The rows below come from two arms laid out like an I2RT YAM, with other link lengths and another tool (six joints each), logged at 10 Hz.
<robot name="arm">
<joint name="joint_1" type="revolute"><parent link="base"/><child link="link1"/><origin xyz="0.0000 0.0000 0.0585"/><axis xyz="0 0 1"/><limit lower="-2.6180" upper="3.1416"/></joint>
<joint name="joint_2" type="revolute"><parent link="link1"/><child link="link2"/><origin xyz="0.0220 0.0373 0.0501" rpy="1.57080 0.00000 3.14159"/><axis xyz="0 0 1"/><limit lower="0.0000" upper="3.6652"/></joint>
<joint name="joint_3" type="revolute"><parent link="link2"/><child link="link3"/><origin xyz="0.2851 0.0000 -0.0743" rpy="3.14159 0.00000 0.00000"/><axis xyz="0 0 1"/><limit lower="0.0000" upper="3.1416"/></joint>
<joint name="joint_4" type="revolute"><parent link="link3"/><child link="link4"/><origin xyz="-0.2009 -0.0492 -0.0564" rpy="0.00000 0.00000 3.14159"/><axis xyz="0 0 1"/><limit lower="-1.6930" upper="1.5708"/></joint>
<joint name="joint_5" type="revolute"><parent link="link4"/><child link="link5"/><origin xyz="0.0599 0.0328 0.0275" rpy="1.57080 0.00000 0.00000"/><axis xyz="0 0 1"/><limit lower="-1.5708" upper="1.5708"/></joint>
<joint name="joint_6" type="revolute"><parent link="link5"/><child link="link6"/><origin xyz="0.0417 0.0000 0.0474" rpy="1.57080 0.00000 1.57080"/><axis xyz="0 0 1"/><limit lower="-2.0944" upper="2.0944"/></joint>
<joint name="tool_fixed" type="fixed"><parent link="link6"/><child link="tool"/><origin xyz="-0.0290 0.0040 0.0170" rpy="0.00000 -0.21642 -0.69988"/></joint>
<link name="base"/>
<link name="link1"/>
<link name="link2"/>
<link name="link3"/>
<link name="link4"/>
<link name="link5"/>
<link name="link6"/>
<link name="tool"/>
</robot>
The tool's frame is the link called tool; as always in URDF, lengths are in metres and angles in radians.
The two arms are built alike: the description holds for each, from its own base.
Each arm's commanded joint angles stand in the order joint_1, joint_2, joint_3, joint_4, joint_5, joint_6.
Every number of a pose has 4 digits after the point. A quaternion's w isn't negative.
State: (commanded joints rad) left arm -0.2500 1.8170 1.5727 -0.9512 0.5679 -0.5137; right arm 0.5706 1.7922 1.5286 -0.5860 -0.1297 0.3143
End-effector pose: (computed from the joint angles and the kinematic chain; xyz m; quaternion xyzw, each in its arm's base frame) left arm 0.2982 -0.0968 0.2590 0.9001 -0.3585 0.0969 0.2279; right arm 0.2877 0.2180 0.2898 -0.9109 0.2257 -0.0803 0.3360
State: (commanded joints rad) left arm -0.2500 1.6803 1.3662 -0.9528 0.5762 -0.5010; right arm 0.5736 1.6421 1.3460 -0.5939 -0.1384 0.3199
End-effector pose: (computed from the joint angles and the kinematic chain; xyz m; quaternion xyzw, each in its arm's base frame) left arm 0.2521 -0.0854 0.2508 0.9017 -0.3574 0.0647 0.2344; right arm 0.2478 0.1940 0.2869 -0.9151 0.2298 -0.0629 0.3253
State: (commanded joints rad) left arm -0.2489 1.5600 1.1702 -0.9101 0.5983 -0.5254; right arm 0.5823 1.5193 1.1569 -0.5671 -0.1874 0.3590
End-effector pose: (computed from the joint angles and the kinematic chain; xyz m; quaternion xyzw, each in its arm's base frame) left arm 0.2122 -0.0767 0.2371 0.9039 -0.3443 0.0456 0.2497; right arm 0.2112 0.1761 0.2733 -0.9132 0.2385 -0.0252 0.3294
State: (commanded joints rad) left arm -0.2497 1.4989 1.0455 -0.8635 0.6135 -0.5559; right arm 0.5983 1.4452 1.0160 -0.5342 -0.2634 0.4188
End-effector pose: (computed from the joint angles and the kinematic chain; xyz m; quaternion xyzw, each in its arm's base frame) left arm 0.1897 -0.0726 0.2238 0.9064 -0.3303 0.0327 0.2613; right arm 0.1843 0.1672 0.2592 -0.9058 0.2481 0.0256 0.3424
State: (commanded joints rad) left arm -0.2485 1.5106 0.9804 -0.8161 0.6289 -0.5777; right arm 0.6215 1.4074 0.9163 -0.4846 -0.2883 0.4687
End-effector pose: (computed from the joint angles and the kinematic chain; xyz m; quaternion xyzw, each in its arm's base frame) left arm 0.1848 -0.0724 0.2092 0.9082 -0.3175 0.0154 0.2722; right arm 0.1686 0.1639 0.2460 -0.9005 0.2570 0.0502 0.3473
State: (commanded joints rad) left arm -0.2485 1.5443 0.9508 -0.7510 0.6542 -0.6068; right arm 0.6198 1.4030 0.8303 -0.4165 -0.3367 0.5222
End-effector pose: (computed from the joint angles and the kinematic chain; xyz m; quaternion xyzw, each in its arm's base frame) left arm 0.1890 -0.0755 0.1978 0.9075 -0.3064 0.0115 0.2870; right arm 0.1620 0.1609 0.2313 -0.8893 0.2748 0.0810 0.3565
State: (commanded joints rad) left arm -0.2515 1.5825 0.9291 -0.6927 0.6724 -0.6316; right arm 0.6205 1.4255 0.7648 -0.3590 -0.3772 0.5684
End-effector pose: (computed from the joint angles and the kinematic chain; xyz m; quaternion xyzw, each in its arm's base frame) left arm 0.1937 -0.0789 0.1869 0.9069 -0.2977 0.0059 0.2981; right arm 0.1587 0.1604 0.2158 -0.8804 0.2928 0.1128 0.3557
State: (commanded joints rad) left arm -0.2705 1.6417 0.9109 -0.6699 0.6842 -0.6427; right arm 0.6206 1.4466 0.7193 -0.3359 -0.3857 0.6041
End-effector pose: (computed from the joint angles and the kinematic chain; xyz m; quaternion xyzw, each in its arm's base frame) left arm 0.1946 -0.0841 0.1727 0.9052 -0.2940 -0.0250 0.3059; right arm 0.1559 0.1584 0.2027 -0.8753 0.3147 0.1329 0.3421
